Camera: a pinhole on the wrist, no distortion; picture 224 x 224 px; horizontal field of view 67.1 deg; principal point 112.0 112.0 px. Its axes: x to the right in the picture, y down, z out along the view. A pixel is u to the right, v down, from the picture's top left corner.
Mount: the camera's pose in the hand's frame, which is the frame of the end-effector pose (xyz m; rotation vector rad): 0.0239 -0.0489 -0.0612 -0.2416 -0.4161 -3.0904
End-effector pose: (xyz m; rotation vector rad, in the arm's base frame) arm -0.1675 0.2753 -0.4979 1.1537 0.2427 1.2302
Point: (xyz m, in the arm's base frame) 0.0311 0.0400 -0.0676
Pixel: 126 70
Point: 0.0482 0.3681 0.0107
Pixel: 19 51
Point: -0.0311 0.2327 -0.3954
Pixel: 112 120
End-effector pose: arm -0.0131 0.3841 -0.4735 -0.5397 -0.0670 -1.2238
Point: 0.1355 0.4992 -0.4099
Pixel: 172 18
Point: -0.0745 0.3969 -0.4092
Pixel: 208 210
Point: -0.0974 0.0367 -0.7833
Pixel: behind the camera
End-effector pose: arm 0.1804 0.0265 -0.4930 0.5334 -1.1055 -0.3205
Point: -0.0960 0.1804 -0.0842
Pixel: 104 20
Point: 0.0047 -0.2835 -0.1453
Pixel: 16 163
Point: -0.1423 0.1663 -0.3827
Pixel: 202 52
